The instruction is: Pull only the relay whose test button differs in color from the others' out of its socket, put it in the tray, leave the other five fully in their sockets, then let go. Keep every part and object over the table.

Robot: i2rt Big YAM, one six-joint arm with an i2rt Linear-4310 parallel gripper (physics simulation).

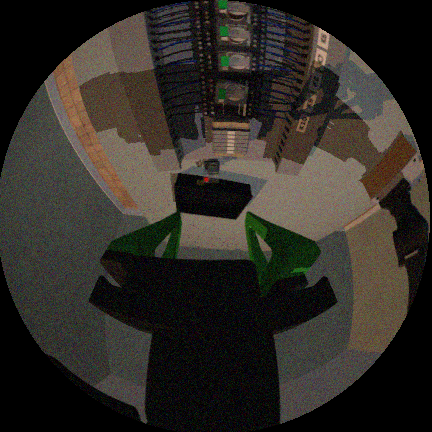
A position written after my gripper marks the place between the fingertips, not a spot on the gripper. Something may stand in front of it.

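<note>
Visible here: a relay [232,92], a black tray [186,194], a relay [227,60] and my gripper [212,216].
</note>
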